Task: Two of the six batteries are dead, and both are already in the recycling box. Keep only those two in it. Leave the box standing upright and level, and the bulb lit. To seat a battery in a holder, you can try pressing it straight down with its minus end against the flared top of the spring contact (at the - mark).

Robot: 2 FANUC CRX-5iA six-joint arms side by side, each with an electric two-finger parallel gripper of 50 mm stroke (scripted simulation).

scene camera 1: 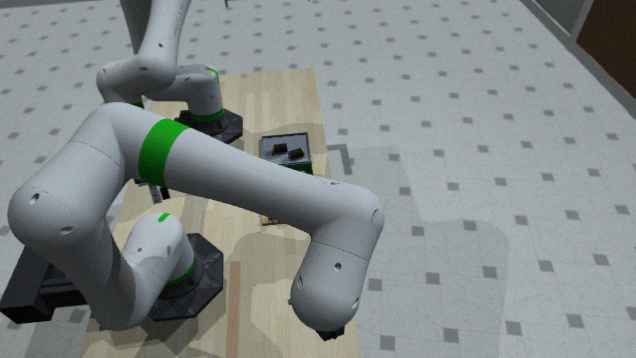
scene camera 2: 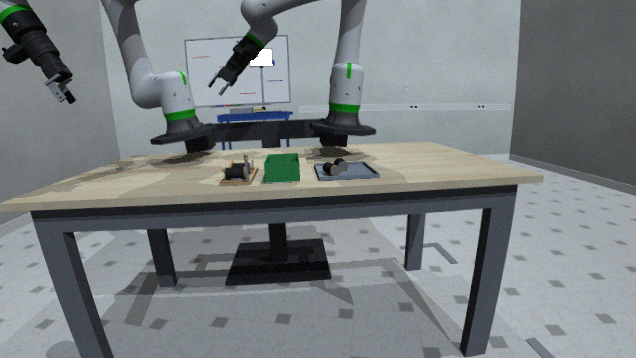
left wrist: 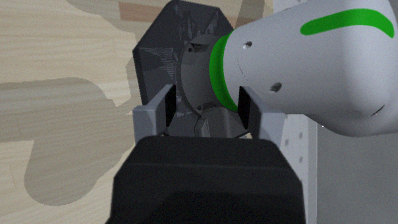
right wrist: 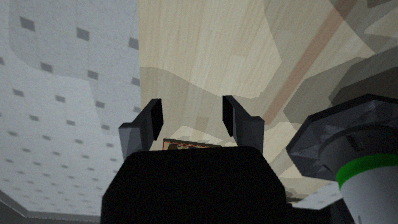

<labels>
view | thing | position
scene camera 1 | grey tray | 294, 141
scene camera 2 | my right gripper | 68, 101
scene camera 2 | green recycling box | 286, 169
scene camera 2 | grey tray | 356, 170
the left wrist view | my left gripper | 207, 98
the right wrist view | my right gripper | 192, 109
</labels>
